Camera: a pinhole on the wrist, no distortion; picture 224 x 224 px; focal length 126.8 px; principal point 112.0 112.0 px. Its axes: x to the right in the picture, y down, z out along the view. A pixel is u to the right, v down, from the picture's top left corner.
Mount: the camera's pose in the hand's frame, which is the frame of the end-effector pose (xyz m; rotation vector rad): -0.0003 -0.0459 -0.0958 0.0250 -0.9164 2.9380
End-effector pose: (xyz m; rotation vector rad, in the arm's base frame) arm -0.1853 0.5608 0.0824 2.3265 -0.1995 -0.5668
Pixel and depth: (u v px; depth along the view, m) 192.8 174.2 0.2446
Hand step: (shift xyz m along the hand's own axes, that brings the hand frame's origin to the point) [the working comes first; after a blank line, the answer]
In the camera's frame: 0.1559 0.1200 0.2446

-0.1646 -0.2747 0.0427
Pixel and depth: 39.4 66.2 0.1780
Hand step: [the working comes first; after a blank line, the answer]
In the camera's frame: -0.1019 -0.0643 0.1780

0.1050 -0.1000 0.0836
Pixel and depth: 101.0 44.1 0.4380
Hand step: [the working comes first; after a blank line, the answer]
In the camera's frame: -0.0380 -0.2345 0.4380

0.0515 -0.1045 0.3963
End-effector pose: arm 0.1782 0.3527 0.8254 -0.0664 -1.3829 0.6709
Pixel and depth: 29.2 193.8 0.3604
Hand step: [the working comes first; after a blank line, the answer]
In the camera's frame: -0.2353 0.2325 0.3604

0.2180 -0.4548 0.0607
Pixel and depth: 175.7 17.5 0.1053
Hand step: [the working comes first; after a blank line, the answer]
In the camera's frame: 0.0529 -0.0785 0.1053

-0.0483 -0.0384 0.0372
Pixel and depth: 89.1 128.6 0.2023
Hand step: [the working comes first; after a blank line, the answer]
In the camera's frame: -0.0365 0.0265 0.2023

0.0337 -0.1847 0.0544
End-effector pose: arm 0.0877 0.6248 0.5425 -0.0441 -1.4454 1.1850
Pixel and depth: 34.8 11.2 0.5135
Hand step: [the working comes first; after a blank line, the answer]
In the camera's frame: -0.3126 -0.4082 0.5135

0.3367 -0.0203 0.5475
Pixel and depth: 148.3 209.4 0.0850
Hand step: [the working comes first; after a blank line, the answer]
In the camera's frame: 0.0243 0.0653 0.0850

-0.0292 -0.1464 -0.0621
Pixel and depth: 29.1 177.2 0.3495
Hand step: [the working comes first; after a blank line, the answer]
In the camera's frame: -0.2285 0.1797 0.3495

0.2147 -0.4049 0.0819
